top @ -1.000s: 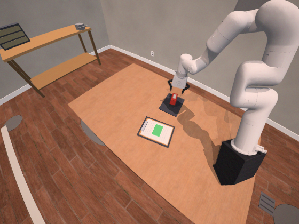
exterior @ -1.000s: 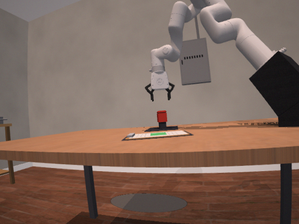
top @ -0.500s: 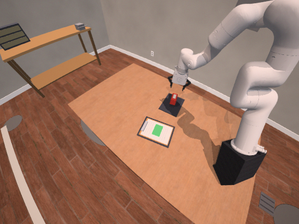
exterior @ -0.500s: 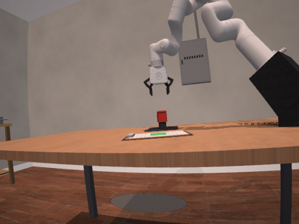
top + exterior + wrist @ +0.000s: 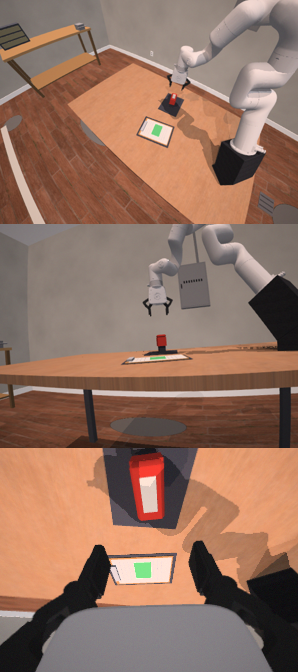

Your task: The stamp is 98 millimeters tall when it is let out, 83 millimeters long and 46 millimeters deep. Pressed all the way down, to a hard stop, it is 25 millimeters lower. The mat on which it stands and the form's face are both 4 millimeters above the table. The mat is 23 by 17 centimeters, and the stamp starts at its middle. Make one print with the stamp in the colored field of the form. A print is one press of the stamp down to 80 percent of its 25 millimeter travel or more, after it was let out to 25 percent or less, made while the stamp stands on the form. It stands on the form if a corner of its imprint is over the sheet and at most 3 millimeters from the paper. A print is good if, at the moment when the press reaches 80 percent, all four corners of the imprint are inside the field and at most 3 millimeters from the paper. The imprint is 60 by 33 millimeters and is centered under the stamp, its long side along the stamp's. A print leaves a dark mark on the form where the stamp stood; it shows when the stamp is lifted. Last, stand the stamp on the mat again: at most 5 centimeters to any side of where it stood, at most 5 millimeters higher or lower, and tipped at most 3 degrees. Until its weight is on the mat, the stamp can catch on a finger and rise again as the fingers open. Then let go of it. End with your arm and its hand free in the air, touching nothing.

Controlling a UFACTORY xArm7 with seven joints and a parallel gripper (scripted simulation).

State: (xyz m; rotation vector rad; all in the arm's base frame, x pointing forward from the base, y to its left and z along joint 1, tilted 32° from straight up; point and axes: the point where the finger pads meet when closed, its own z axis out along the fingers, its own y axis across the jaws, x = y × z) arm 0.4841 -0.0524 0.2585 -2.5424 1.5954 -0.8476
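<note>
Right now my hand is 20 mm to the left of the red stamp and 170 mm above it. From my hand the other things lie so: dark mat 20 mm to the right, 220 mm below; form 60 mm behind, 290 mm to the left, 220 mm below; black stamp base 20 mm to the right, 200 mm below.
</note>
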